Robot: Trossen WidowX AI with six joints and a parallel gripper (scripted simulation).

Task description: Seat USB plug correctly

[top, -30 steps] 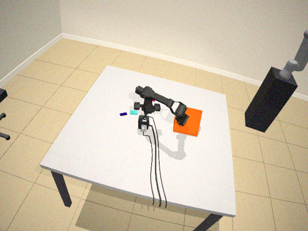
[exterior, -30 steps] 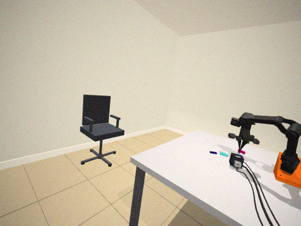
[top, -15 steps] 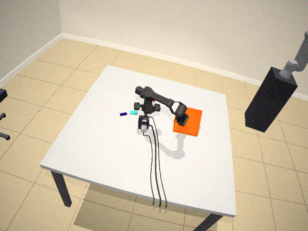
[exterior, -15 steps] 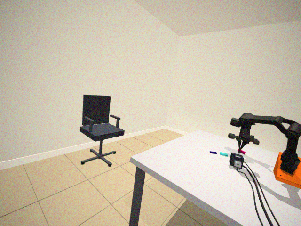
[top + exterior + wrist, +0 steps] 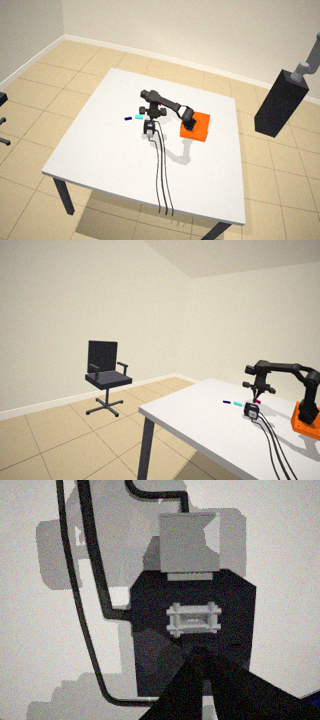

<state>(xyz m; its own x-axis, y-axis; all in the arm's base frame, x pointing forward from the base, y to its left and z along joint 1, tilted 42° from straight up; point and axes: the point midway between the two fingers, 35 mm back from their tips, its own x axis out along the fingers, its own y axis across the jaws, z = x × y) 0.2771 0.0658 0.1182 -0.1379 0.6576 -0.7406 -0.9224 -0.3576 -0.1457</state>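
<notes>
Right now my gripper tip is 2 cm above the USB plug. Also, from my gripper tip: cyan block (12 cm to the right, 12 cm below, 12 cm ahead); magenta block (36 cm to the right, 12 cm below, 4 cm ahead).
</notes>
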